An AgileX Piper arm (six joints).
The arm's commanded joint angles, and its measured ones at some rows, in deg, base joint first. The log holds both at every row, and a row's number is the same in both.
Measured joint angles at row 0:
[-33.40, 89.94, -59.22, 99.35, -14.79, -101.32]
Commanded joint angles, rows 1 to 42:
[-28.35, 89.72, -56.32, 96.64, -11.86, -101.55]
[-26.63, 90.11, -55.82, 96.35, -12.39, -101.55]
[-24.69, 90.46, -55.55, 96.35, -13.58, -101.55]
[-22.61, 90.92, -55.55, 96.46, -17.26, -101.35]
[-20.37, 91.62, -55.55, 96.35, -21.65, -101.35]
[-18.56, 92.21, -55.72, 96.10, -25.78, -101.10]
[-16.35, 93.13, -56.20, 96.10, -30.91, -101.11]
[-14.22, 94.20, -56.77, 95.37, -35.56, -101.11]
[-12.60, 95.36, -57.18, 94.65, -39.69, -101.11]
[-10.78, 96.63, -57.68, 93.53, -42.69, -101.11]
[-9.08, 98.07, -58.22, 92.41, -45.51, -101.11]
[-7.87, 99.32, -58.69, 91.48, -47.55, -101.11]
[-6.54, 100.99, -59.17, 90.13, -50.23, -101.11]
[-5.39, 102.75, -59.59, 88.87, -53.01, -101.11]
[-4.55, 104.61, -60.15, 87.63, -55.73, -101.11]
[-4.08, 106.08, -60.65, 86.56, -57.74, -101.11]
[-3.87, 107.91, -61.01, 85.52, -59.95, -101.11]
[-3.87, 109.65, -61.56, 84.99, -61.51, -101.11]
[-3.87, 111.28, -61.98, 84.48, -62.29, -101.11]
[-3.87, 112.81, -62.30, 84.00, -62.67, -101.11]
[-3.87, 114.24, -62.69, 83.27, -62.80, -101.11]
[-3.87, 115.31, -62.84, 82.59, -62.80, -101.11]
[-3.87, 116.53, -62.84, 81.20, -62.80, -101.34]
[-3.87, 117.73, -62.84, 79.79, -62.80, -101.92]
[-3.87, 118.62, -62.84, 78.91, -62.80, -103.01]
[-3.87, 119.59, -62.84, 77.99, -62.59, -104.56]
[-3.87, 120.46, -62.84, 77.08, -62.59, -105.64]
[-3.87, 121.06, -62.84, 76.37, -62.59, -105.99]
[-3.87, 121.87, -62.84, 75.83, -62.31, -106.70]
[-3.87, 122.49, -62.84, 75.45, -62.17, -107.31]
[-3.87, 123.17, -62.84, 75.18, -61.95, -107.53]
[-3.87, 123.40, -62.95, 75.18, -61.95, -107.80]
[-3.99, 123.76, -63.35, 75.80, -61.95, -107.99]
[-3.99, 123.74, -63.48, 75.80, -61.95, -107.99]
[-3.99, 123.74, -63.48, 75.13, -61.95, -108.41]
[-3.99, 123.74, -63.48, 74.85, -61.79, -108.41]
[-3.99, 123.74, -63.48, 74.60, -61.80, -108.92]
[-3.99, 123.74, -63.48, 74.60, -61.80, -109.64]
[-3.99, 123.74, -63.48, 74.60, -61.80, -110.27]
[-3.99, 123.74, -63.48, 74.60, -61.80, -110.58]
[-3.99, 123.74, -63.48, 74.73, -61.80, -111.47]
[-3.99, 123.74, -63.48, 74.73, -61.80, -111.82]
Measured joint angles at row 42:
[-3.93, 124.49, -62.72, 77.18, -58.29, -111.59]
